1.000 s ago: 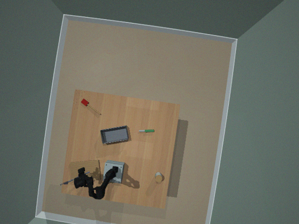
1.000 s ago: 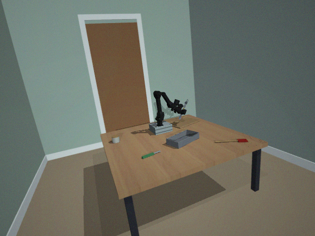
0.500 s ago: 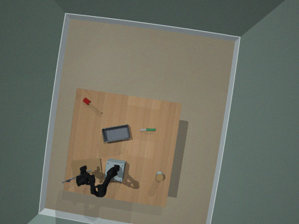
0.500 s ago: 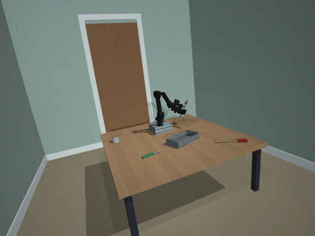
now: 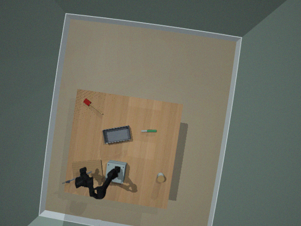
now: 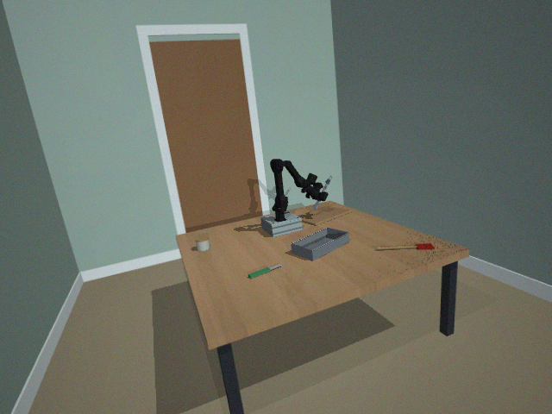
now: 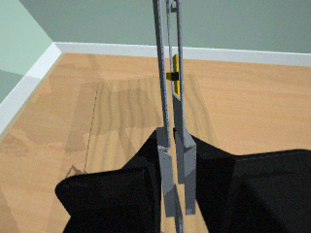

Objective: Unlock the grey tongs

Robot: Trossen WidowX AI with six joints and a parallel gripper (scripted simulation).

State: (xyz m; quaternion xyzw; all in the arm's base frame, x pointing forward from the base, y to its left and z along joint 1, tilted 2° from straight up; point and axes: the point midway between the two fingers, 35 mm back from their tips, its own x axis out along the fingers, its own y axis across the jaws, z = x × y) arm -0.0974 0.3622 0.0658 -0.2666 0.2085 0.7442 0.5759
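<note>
Now: the wooden board 11 cm below my gripper tip, 2 cm behind it and 1 cm to the right of it. Also, from my gripper tip: grey roasting tin 49 cm ahead, 31 cm to the right, 9 cm below; then yellow lock piece 7 cm above; then red spatula 78 cm ahead, 11 cm below, 5 cm to the left.
</note>
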